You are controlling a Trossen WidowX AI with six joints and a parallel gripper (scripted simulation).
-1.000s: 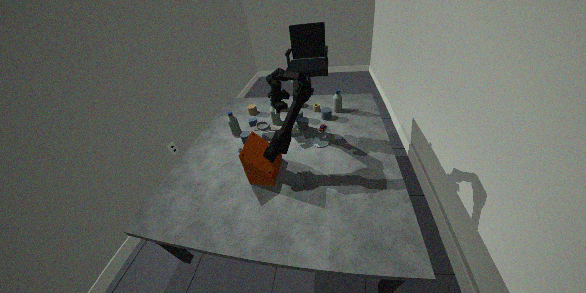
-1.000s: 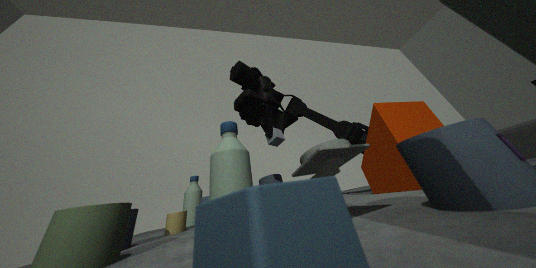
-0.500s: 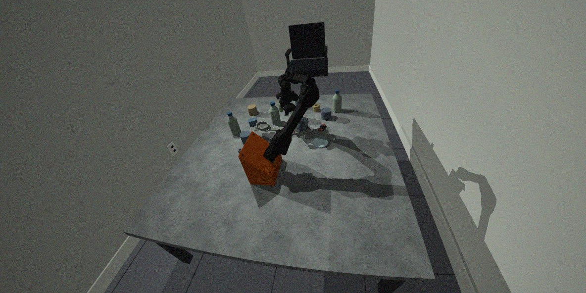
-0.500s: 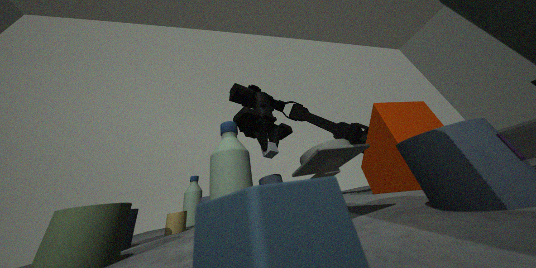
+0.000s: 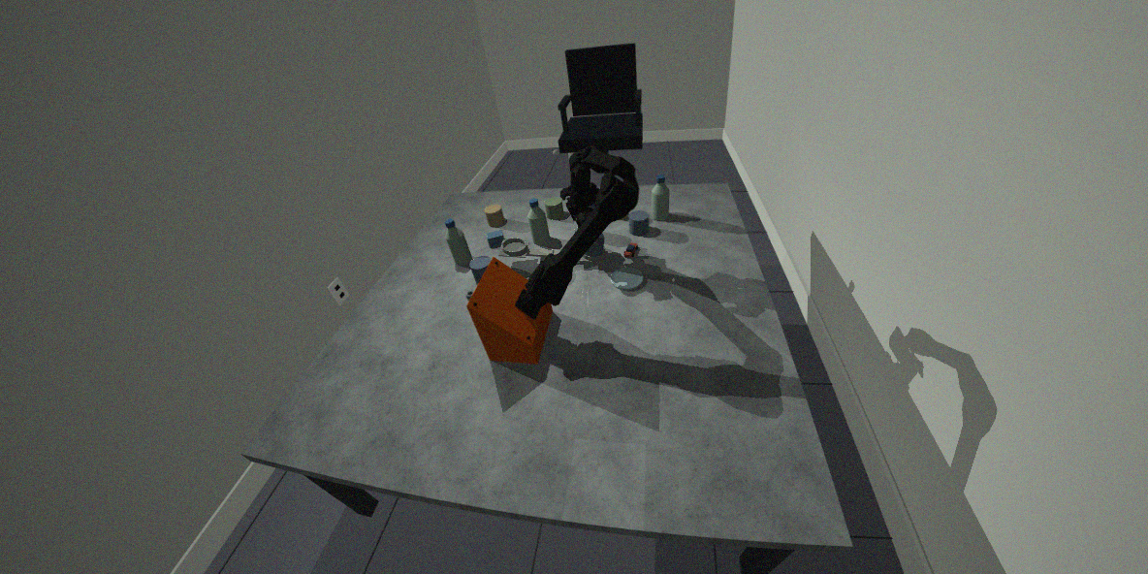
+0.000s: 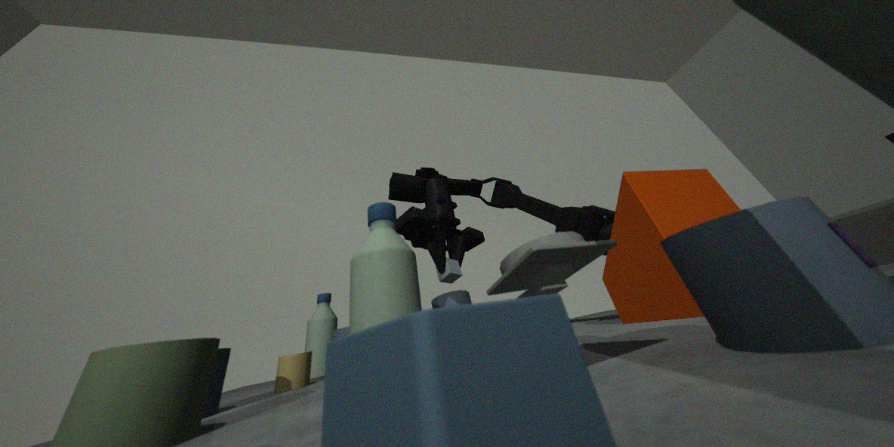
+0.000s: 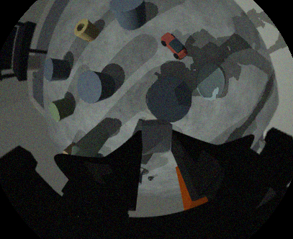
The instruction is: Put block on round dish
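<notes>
The pale round dish lies 100 mm behind my gripper tip, 160 mm to the right of it and 120 mm below it. The rest, counted from my gripper tip: grey block: 10 mm above; red toy car: 40 mm ahead, 160 mm to the right, 110 mm below; blue cube: 70 mm ahead, 350 mm to the left, 100 mm below.
</notes>
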